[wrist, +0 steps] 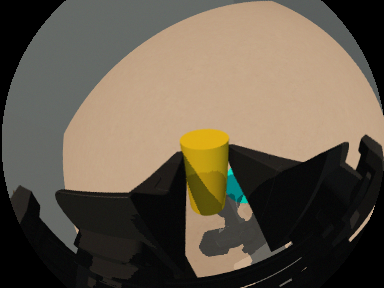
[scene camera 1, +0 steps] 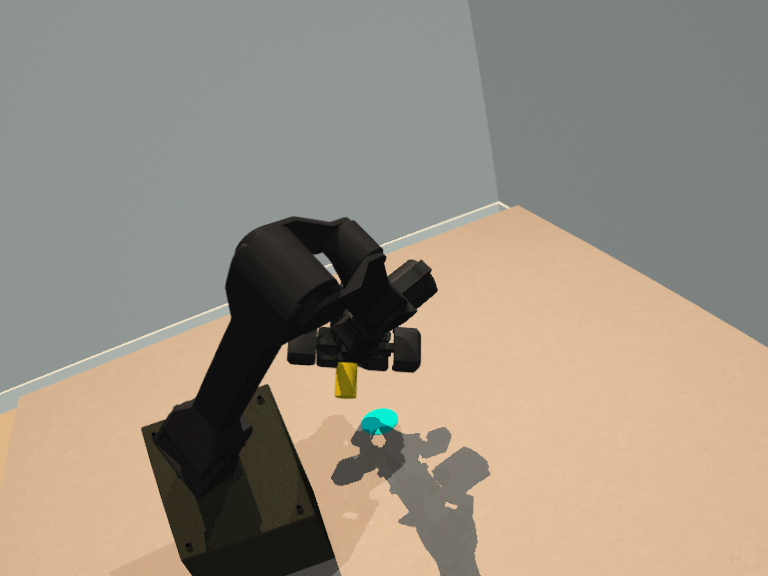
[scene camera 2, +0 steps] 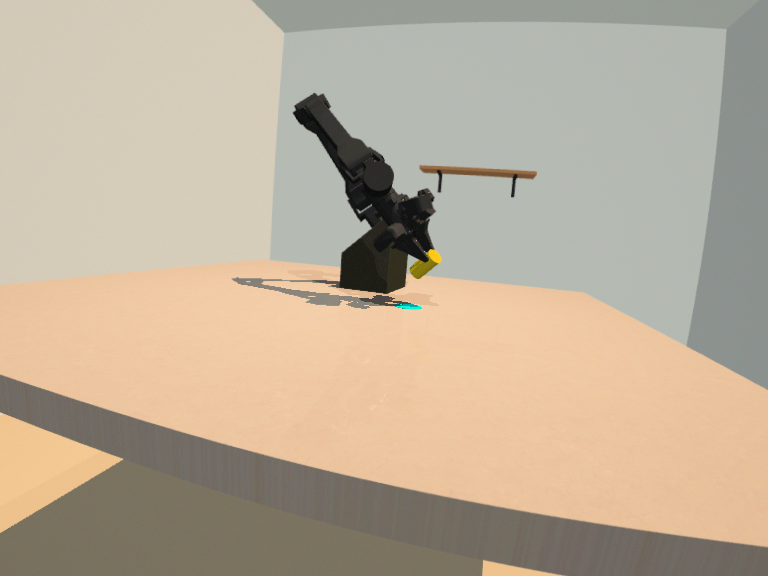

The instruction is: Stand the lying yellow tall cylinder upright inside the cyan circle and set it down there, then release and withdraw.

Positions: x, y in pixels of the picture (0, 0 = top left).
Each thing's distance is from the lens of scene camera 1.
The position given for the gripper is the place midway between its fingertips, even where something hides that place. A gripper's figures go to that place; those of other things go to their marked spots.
gripper (scene camera 1: 347, 362): 94 cm
yellow tall cylinder (scene camera 1: 346, 373): 92 cm
cyan circle (scene camera 1: 378, 421): 98 cm
